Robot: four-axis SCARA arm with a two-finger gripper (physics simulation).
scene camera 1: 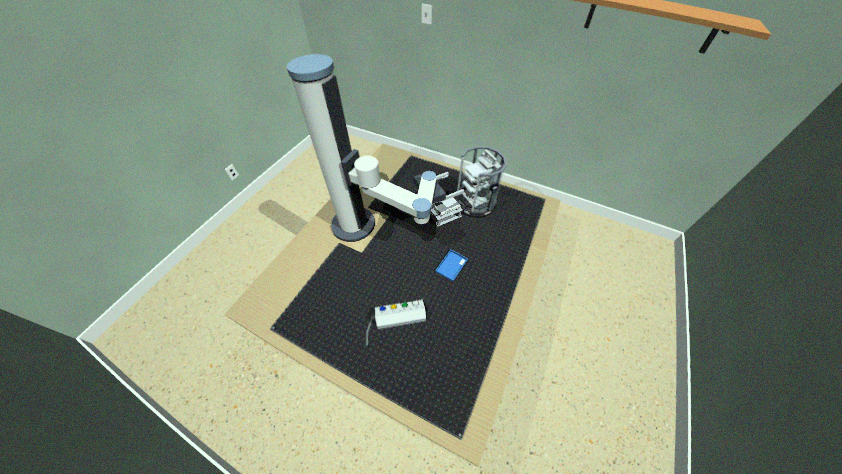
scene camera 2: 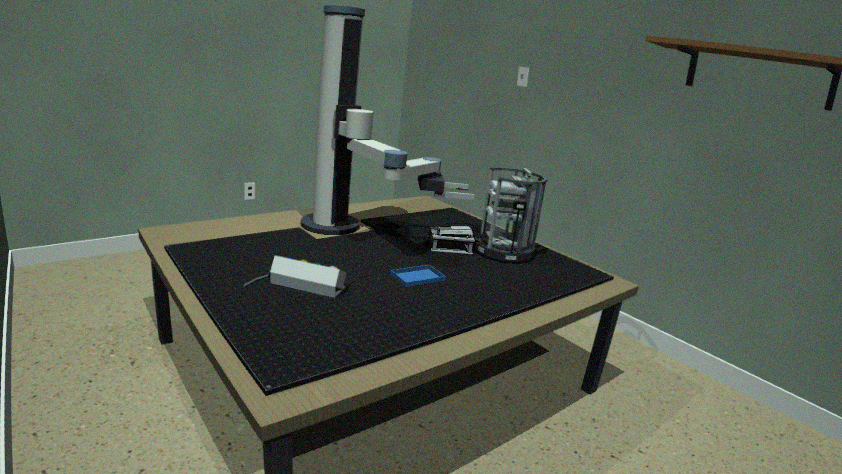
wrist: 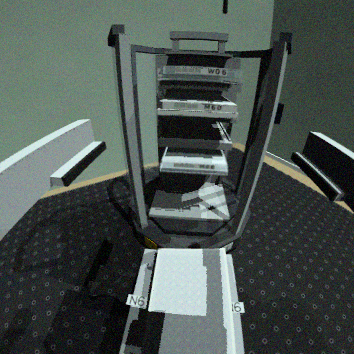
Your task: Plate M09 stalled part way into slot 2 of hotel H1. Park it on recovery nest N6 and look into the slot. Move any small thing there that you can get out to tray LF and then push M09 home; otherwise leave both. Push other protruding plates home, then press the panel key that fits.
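Where they show: gripper, fingertip midpoint: (scene camera 1: 455,182) (scene camera 2: 470,191) (wrist: 200,135); arm's base at its link origin: (scene camera 1: 353,224) (scene camera 2: 330,225).
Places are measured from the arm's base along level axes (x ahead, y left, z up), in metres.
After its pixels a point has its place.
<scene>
My gripper (scene camera 1: 454,183) @[x 0.475, y 0.338, z 0.247 m] (scene camera 2: 470,191) @[x 0.475, y 0.338, z 0.247 m] (wrist: 200,135) @[x 0.475, y 0.338, z 0.247 m] is open and empty, above nest N6 and in front of the hotel (scene camera 2: 506,256) @[x 0.661, y 0.388, z 0.039 m] (wrist: 131,135) @[x 0.462, y 0.449, z 0.216 m]. A pale plate (scene camera 1: 447,203) @[x 0.451, y 0.313, z 0.095 m] (scene camera 2: 456,229) @[x 0.467, y 0.295, z 0.096 m] (wrist: 180,282) @[x 0.456, y 0.322, z 0.096 m] lies on nest N6 (scene camera 2: 436,244) @[x 0.454, y 0.211, z 0.041 m] (wrist: 142,280) @[x 0.422, y 0.354, z 0.073 m]; its label does not show. In the wrist view, plate W06 (wrist: 197,71) @[x 0.520, y 0.404, z 0.286 m] is high in the hotel, plate M60 (wrist: 197,105) @[x 0.522, y 0.403, z 0.252 m] below it, and a plate with a blurred label (wrist: 195,163) @[x 0.523, y 0.402, z 0.184 m] lower. In the dark slot between these last two, a thin pale sliver (wrist: 223,131) @[x 0.595, y 0.430, z 0.206 m] shows at the right; what it is I cannot tell.
A blue tray (scene camera 1: 450,266) @[x 0.618, y -0.017, z 0.015 m] (scene camera 2: 419,274) @[x 0.607, y 0.009, z 0.015 m] lies on the black mat (scene camera 1: 353,276) @[x 0.202, y -0.291, z 0.013 m] (scene camera 2: 353,329) @[x 0.817, y -0.386, z 0.013 m]. The white key panel (scene camera 1: 400,316) @[x 0.533, y -0.392, z 0.078 m] (scene camera 2: 303,276) @[x 0.544, y -0.399, z 0.059 m], with blue, yellow, green and white keys, stands farther from the hotel. The arm's column (scene camera 1: 327,141) @[x 0.045, y -0.060, z 0.620 m] (scene camera 2: 328,117) @[x 0.045, y -0.061, z 0.467 m] rises at the table's back left.
</scene>
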